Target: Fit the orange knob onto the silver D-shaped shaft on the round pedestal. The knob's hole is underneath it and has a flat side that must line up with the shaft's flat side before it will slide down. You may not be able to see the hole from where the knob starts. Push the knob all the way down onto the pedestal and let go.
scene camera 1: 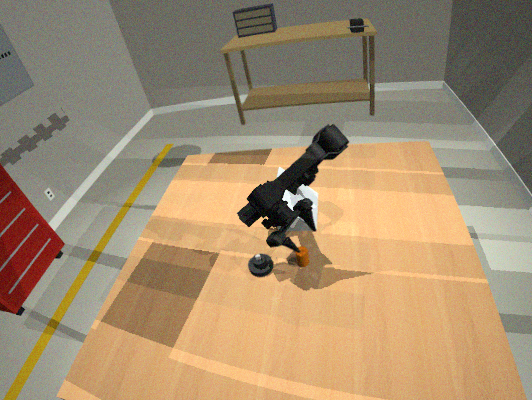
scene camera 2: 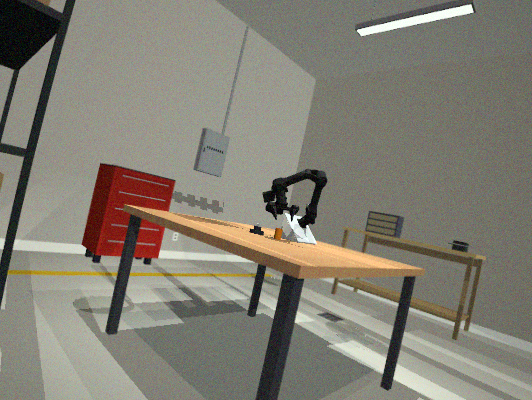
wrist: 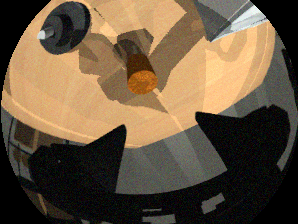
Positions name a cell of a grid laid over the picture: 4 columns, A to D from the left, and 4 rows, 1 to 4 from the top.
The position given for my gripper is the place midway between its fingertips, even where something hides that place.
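I see my gripper (scene camera 1: C3), (wrist: C3) here. My gripper is open, and my gripper holds nothing. There is also an orange knob (wrist: B2) in the scene.
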